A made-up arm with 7 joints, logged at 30 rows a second.
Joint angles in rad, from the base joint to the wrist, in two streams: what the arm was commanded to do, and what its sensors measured. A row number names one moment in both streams.
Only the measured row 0 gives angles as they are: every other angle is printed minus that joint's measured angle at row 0.
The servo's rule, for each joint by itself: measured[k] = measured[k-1] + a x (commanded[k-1-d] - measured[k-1]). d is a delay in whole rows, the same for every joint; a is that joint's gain. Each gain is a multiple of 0.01, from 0.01 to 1. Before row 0 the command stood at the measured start. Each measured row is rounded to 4 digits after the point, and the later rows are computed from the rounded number. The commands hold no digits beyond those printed.
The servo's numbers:
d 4
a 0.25 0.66 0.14 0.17 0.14 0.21 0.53
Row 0, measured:
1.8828 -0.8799 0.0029 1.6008 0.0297 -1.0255 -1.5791
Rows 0 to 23, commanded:
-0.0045 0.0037 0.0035 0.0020 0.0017 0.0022 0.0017
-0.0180 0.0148 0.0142 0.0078 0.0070 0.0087 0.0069
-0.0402 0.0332 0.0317 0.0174 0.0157 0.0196 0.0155
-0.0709 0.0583 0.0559 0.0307 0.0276 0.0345 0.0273
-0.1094 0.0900 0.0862 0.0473 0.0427 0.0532 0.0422
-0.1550 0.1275 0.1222 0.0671 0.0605 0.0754 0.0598
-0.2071 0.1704 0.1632 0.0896 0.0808 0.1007 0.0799
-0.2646 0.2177 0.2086 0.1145 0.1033 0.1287 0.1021
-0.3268 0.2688 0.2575 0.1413 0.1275 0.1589 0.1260
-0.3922 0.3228 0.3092 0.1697 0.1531 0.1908 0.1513
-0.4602 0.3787 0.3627 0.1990 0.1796 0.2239 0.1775
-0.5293 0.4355 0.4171 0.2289 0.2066 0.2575 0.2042
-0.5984 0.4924 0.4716 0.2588 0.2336 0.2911 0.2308
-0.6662 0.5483 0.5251 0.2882 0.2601 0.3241 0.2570
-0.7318 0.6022 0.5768 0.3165 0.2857 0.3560 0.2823
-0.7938 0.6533 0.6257 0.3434 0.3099 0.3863 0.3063
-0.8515 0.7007 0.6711 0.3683 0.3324 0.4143 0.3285
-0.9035 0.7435 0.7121 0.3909 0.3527 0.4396 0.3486
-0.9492 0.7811 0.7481 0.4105 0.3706 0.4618 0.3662
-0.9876 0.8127 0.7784 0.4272 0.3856 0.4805 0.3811
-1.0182 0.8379 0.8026 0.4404 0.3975 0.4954 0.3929
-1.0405 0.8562 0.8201 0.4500 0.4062 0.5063 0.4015
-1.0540 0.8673 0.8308 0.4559 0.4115 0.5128 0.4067
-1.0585 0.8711 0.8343 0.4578 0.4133 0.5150 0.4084
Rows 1 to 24, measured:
0.0000 0.0000 0.0000 0.0000 0.0000 0.0000 0.0000
0.0000 0.0000 0.0000 0.0000 0.0000 0.0000 0.0000
0.0000 0.0000 0.0000 0.0000 0.0000 0.0000 0.0000
0.0000 0.0000 0.0000 0.0000 0.0000 0.0000 0.0000
-0.0011 0.0024 0.0005 0.0003 0.0002 0.0005 0.0009
-0.0053 0.0106 0.0024 0.0016 0.0012 0.0022 0.0041
-0.0140 0.0255 0.0065 0.0043 0.0032 0.0059 0.0101
-0.0282 0.0471 0.0134 0.0088 0.0066 0.0119 0.0192
-0.0485 0.0754 0.0236 0.0153 0.0117 0.0206 0.0314
-0.0751 0.1098 0.0374 0.0241 0.0185 0.0321 0.0465
-0.1081 0.1498 0.0550 0.0352 0.0272 0.0465 0.0642
-0.1472 0.1946 0.0765 0.0487 0.0379 0.0638 0.0843
-0.1921 0.2436 0.1018 0.0644 0.0504 0.0838 0.1064
-0.2421 0.2959 0.1308 0.0823 0.0648 0.1063 0.1302
-0.2966 0.3505 0.1633 0.1021 0.0809 0.1310 0.1553
-0.3548 0.4066 0.1988 0.1237 0.0985 0.1576 0.1812
-0.4157 0.4632 0.2370 0.1467 0.1174 0.1856 0.2075
-0.4783 0.5194 0.2773 0.1708 0.1374 0.2147 0.2337
-0.5417 0.5740 0.3192 0.1956 0.1582 0.2444 0.2595
-0.6047 0.6263 0.3621 0.2207 0.1794 0.2742 0.2843
-0.6664 0.6754 0.4054 0.2458 0.2008 0.3036 0.3077
-0.7257 0.7203 0.4483 0.2705 0.2221 0.3322 0.3294
-0.7816 0.7604 0.4903 0.2943 0.2429 0.3594 0.3489
-0.8331 0.7949 0.5306 0.3169 0.2629 0.3848 0.3660

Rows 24 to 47, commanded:
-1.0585 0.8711 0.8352 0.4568 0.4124 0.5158 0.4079
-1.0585 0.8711 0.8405 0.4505 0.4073 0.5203 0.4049
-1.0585 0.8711 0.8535 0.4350 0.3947 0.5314 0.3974
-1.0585 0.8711 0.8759 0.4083 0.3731 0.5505 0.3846
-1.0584 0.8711 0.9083 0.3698 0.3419 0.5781 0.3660
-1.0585 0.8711 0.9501 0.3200 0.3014 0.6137 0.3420
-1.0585 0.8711 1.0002 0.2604 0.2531 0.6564 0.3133
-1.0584 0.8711 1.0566 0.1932 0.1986 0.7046 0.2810
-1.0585 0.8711 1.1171 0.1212 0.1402 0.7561 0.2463
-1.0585 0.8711 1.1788 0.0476 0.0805 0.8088 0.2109
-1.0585 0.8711 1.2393 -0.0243 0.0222 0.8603 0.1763
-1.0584 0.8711 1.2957 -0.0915 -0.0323 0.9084 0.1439
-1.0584 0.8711 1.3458 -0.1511 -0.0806 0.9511 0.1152
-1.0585 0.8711 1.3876 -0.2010 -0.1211 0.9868 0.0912
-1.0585 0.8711 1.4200 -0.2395 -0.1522 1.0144 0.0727
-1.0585 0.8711 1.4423 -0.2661 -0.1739 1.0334 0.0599
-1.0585 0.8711 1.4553 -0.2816 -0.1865 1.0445 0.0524
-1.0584 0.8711 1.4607 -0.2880 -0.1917 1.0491 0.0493
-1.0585 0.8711 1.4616 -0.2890 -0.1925 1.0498 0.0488
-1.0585 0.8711 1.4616 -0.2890 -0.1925 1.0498 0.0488
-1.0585 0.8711 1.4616 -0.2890 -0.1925 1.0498 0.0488
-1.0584 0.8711 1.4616 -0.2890 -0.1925 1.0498 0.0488
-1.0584 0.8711 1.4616 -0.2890 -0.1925 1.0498 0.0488
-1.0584 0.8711 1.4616 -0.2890 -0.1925 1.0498 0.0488
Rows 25 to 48, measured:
-0.8794 0.8233 0.5687 0.3379 0.2817 0.4080 0.3803
-0.9197 0.8450 0.6039 0.3570 0.2991 0.4286 0.3915
-0.9533 0.8597 0.6357 0.3738 0.3148 0.4463 0.3996
-0.9796 0.8672 0.6635 0.3881 0.3286 0.4607 0.4043
-0.9993 0.8698 0.6875 0.3998 0.3403 0.4723 0.4062
-1.0141 0.8707 0.7089 0.4084 0.3497 0.4824 0.4055
-1.0252 0.8710 0.7291 0.4129 0.3560 0.4927 0.4012
-1.0335 0.8711 0.7497 0.4121 0.3584 0.5048 0.3924
-1.0397 0.8711 0.7719 0.4049 0.3561 0.5202 0.3784
-1.0444 0.8711 0.7968 0.3905 0.3484 0.5398 0.3591
-1.0479 0.8711 0.8253 0.3684 0.3351 0.5643 0.3348
-1.0505 0.8711 0.8577 0.3386 0.3160 0.5938 0.3063
-1.0525 0.8711 0.8940 0.3016 0.2914 0.6279 0.2745
-1.0540 0.8711 0.9339 0.2584 0.2619 0.6659 0.2408
-1.0551 0.8711 0.9767 0.2103 0.2283 0.7067 0.2066
-1.0559 0.8711 1.0214 0.1590 0.1918 0.7491 0.1734
-1.0565 0.8711 1.0668 0.1063 0.1537 0.7915 0.1426
-1.0570 0.8711 1.1117 0.0541 0.1152 0.8325 0.1154
-1.0574 0.8711 1.1549 0.0042 0.0778 0.8707 0.0928
-1.0577 0.8711 1.1951 -0.0418 0.0426 0.9049 0.0754
-1.0579 0.8711 1.2315 -0.0826 0.0105 0.9342 0.0632
-1.0580 0.8711 1.2636 -0.1175 -0.0178 0.9583 0.0558
-1.0581 0.8711 1.2913 -0.1467 -0.0423 0.9775 0.0521
-1.0582 0.8711 1.3151 -0.1709 -0.0633 0.9927 0.0504

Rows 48 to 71, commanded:
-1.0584 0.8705 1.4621 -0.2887 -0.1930 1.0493 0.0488
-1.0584 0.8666 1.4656 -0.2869 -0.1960 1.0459 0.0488
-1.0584 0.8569 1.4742 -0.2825 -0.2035 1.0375 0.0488
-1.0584 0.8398 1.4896 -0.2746 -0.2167 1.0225 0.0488
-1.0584 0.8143 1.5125 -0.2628 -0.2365 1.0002 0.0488
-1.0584 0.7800 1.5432 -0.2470 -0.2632 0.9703 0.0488
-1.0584 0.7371 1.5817 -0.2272 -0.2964 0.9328 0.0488
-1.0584 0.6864 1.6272 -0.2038 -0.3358 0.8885 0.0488
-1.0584 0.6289 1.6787 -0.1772 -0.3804 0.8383 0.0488
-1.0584 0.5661 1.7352 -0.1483 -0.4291 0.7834 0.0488
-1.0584 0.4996 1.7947 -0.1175 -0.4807 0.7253 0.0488
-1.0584 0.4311 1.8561 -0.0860 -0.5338 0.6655 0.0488
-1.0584 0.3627 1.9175 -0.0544 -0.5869 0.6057 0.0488
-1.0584 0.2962 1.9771 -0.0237 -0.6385 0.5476 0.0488
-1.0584 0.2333 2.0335 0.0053 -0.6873 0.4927 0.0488
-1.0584 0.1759 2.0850 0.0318 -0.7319 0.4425 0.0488
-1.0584 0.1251 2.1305 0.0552 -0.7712 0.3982 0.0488
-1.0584 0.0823 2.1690 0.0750 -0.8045 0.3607 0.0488
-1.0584 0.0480 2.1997 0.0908 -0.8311 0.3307 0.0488
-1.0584 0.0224 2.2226 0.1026 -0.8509 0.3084 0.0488
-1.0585 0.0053 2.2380 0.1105 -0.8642 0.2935 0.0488
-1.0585 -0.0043 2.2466 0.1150 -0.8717 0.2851 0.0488
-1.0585 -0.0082 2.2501 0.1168 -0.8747 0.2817 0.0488
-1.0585 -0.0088 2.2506 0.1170 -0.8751 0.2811 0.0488
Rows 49 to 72, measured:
-1.0583 0.8711 1.3356 -0.1910 -0.0814 1.0047 0.0496
-1.0583 0.8711 1.3532 -0.2077 -0.0970 1.0142 0.0492
-1.0583 0.8711 1.3684 -0.2215 -0.1104 1.0217 0.0490
-1.0583 0.8711 1.3814 -0.2330 -0.1219 1.0276 0.0489
-1.0583 0.8707 1.3927 -0.2425 -0.1319 1.0322 0.0488
-1.0583 0.8680 1.4029 -0.2500 -0.1409 1.0351 0.0488
-1.0583 0.8607 1.4129 -0.2555 -0.1497 1.0356 0.0488
-1.0583 0.8469 1.4236 -0.2587 -0.1591 1.0328 0.0488
-1.0583 0.8254 1.4360 -0.2594 -0.1699 1.0260 0.0488
-1.0583 0.7954 1.4510 -0.2573 -0.1830 1.0143 0.0488
-1.0583 0.7569 1.4693 -0.2522 -0.1989 0.9972 0.0488
-1.0583 0.7104 1.4914 -0.2440 -0.2181 0.9744 0.0488
-1.0583 0.6566 1.5176 -0.2326 -0.2408 0.9458 0.0488
-1.0583 0.5969 1.5481 -0.2183 -0.2672 0.9117 0.0488
-1.0583 0.5327 1.5826 -0.2012 -0.2971 0.8726 0.0488
-1.0583 0.4656 1.6209 -0.1816 -0.3302 0.8291 0.0488
-1.0583 0.3977 1.6624 -0.1600 -0.3661 0.7822 0.0488
-1.0583 0.3307 1.7065 -0.1368 -0.4042 0.7329 0.0488
-1.0583 0.2664 1.7523 -0.1126 -0.4438 0.6825 0.0488
-1.0583 0.2067 1.7989 -0.0881 -0.4841 0.6321 0.0488
-1.0583 0.1528 1.8453 -0.0637 -0.5243 0.5830 0.0488
-1.0583 0.1063 1.8906 -0.0401 -0.5635 0.5363 0.0488
-1.0583 0.0678 1.9339 -0.0178 -0.6010 0.4931 0.0488
-1.0583 0.0378 1.9743 0.0027 -0.6360 0.4543 0.0488

